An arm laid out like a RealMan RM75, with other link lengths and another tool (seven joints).
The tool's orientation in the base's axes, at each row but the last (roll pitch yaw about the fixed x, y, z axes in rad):
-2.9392, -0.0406, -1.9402
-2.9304, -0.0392, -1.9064
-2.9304, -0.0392, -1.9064
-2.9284, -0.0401, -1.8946
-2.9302, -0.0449, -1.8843
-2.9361, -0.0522, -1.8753
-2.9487, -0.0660, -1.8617
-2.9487, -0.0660, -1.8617
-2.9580, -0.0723, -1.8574
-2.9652, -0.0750, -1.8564
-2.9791, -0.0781, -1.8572
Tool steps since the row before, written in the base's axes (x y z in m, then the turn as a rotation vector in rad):
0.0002, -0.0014, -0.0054, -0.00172, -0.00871, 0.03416
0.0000, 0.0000, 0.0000, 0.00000, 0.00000, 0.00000
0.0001, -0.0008, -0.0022, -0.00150, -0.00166, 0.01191
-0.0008, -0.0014, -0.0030, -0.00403, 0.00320, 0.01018
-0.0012, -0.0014, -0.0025, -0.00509, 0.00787, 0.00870
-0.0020, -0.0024, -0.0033, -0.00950, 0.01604, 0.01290
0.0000, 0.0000, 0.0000, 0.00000, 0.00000, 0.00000
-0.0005, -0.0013, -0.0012, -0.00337, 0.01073, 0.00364
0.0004, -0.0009, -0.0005, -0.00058, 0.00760, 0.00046
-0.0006, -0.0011, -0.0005, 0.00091, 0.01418, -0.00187
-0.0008, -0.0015, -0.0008, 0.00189, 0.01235, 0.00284
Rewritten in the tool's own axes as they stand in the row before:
0.0010, 0.0004, 0.0055, 0.01012, -0.00830, -0.03278
0.0000, 0.0000, 0.0000, 0.00000, 0.00000, 0.00000
0.0006, 0.0001, 0.0023, 0.00253, -0.00163, -0.01174
0.0015, 0.0010, 0.0029, -0.00134, 0.00256, -0.01103
0.0016, 0.0012, 0.0024, -0.00552, 0.00523, -0.01028
0.0027, 0.0019, 0.0031, -0.01176, 0.01082, -0.01608
0.0000, 0.0000, 0.0000, 0.00000, 0.00000, 0.00000
0.0013, 0.0004, 0.0012, -0.00905, 0.00538, -0.00538
0.0007, -0.0005, 0.0007, -0.00707, 0.00248, -0.00145
0.0012, 0.0004, 0.0005, -0.01396, 0.00322, 0.00027
0.0016, 0.0005, 0.0009, -0.01212, 0.00104, -0.00402

